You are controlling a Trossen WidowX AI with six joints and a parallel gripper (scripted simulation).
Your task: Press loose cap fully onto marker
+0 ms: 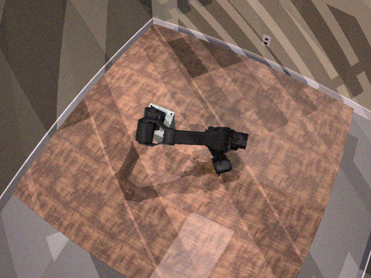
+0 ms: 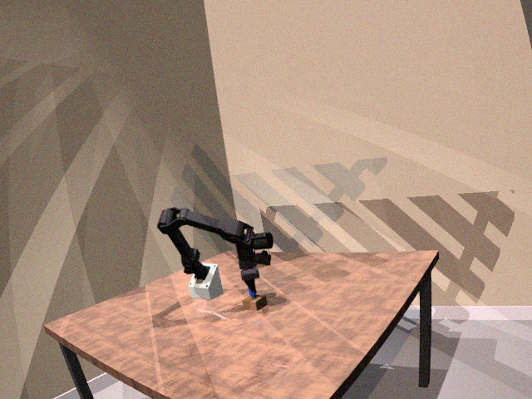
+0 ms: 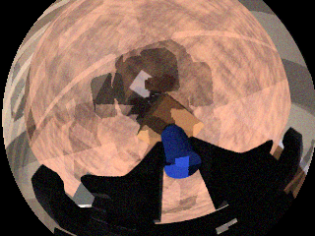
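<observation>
Now: gripper tip 10 mm below the blue cap. Also, from my gripper tip: holder block (50 mm below).
</observation>
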